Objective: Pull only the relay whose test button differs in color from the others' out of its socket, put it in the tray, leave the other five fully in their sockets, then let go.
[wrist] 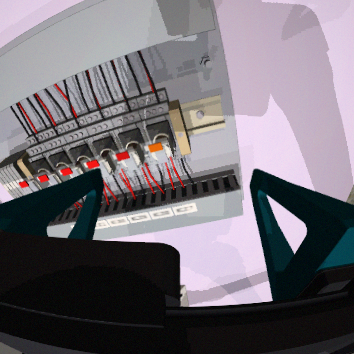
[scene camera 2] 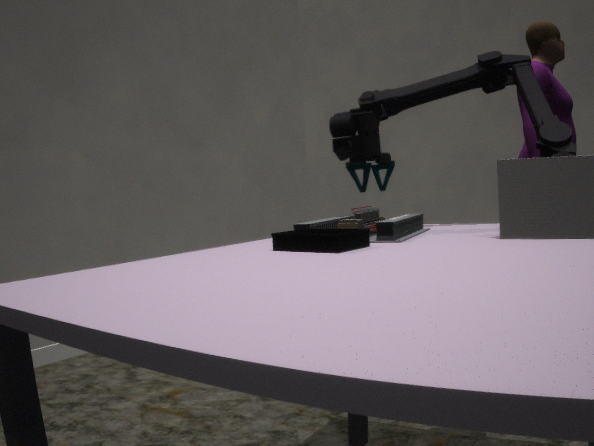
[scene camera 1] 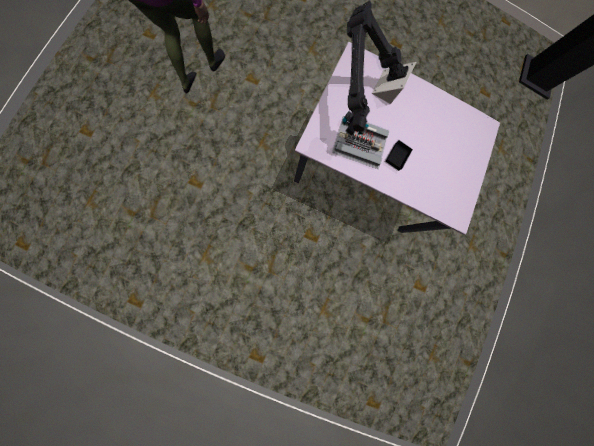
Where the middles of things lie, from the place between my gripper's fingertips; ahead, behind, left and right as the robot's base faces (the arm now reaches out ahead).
Scene:
I see the grey panel (wrist: 174,64) 110 mm below my hand, 100 mm to the left of it and 20 mm behind it.

